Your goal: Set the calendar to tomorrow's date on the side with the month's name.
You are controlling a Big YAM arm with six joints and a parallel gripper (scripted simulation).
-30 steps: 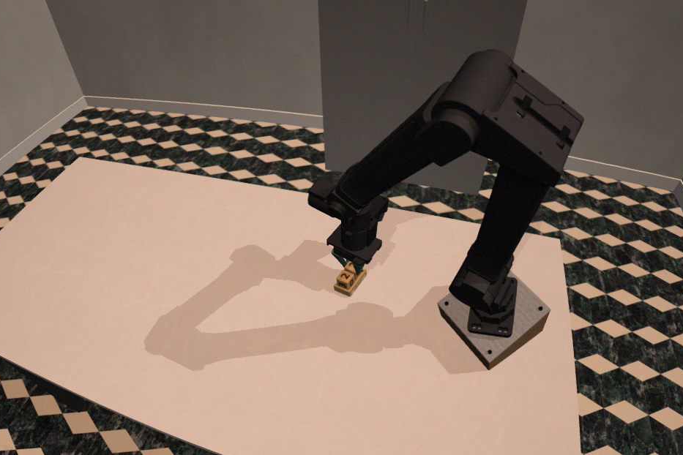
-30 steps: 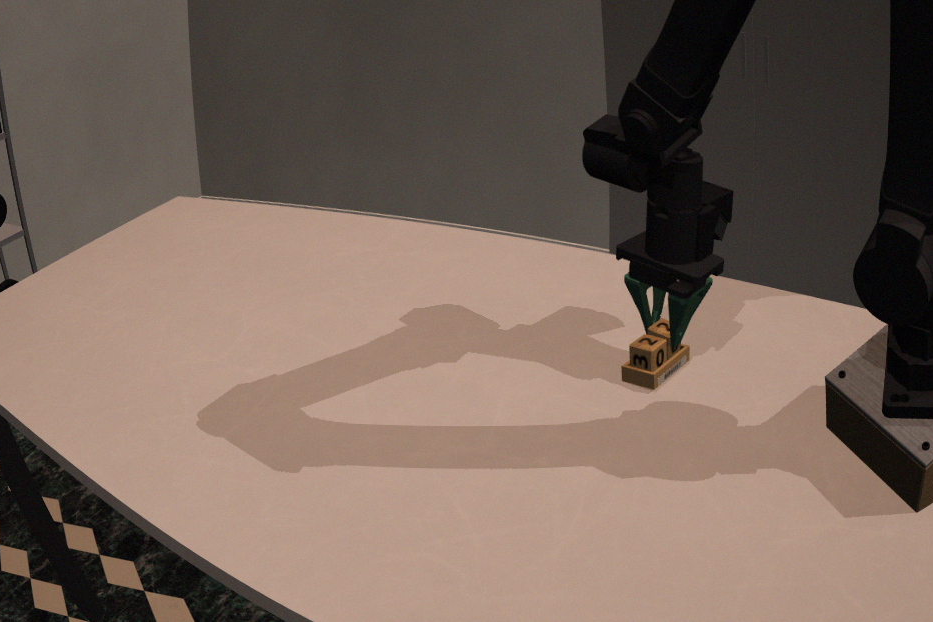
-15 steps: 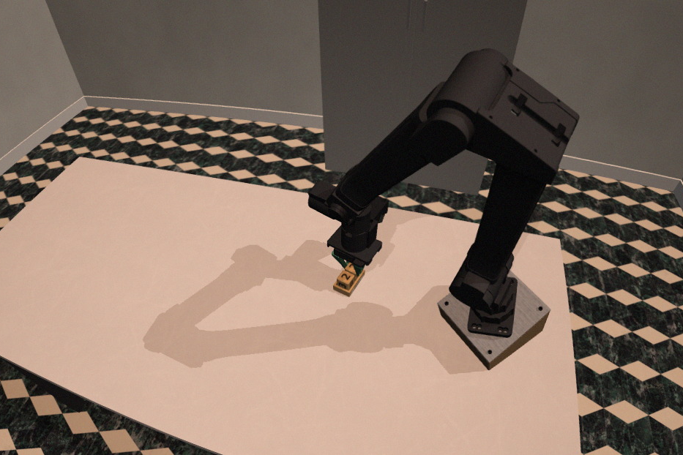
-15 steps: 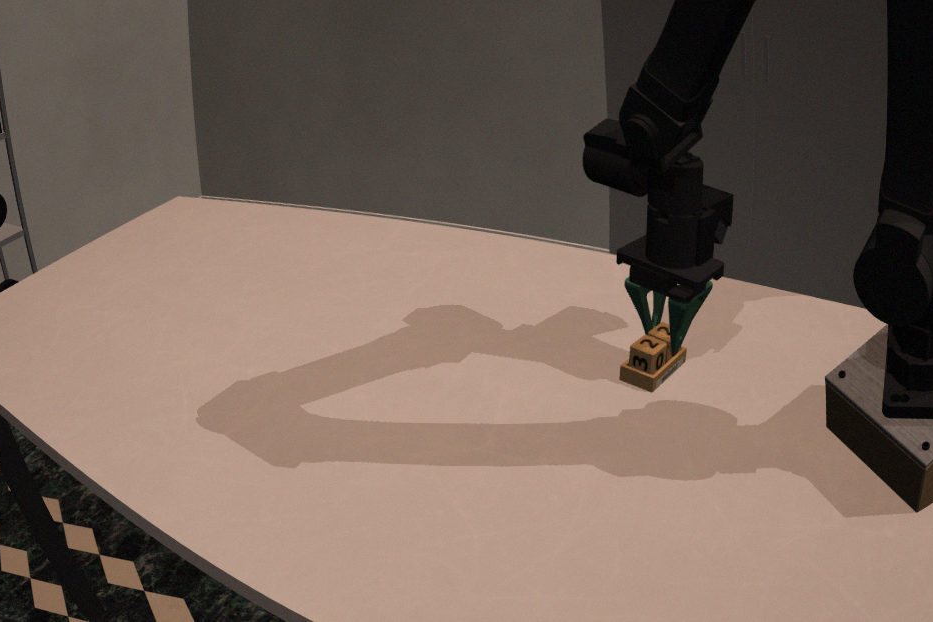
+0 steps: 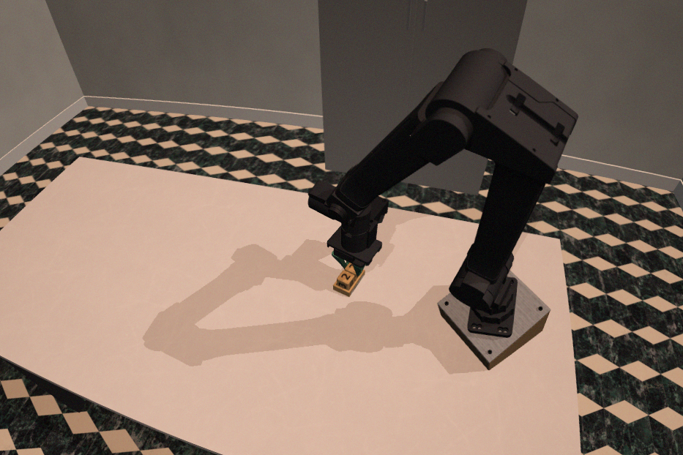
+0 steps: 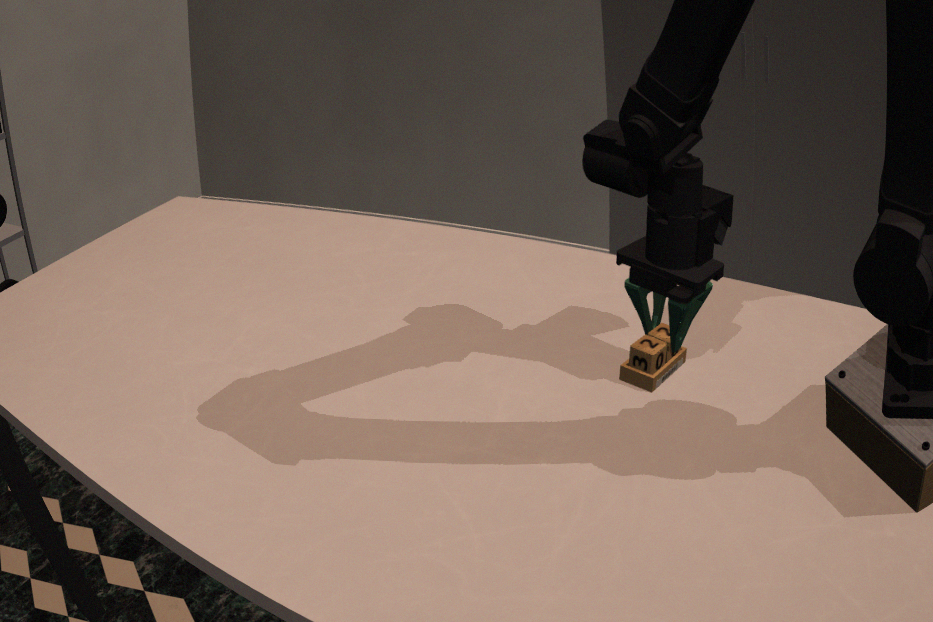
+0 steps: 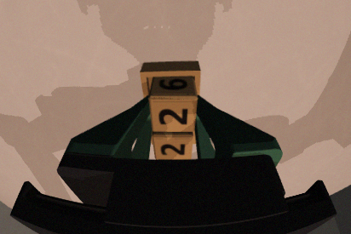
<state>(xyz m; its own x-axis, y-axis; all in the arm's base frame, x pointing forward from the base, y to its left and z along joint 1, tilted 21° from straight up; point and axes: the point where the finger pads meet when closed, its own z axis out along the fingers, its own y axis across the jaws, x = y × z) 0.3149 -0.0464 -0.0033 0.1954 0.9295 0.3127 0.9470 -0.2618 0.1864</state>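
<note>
The tray is 20 mm to the left of my hand and 20 mm below it.
</note>
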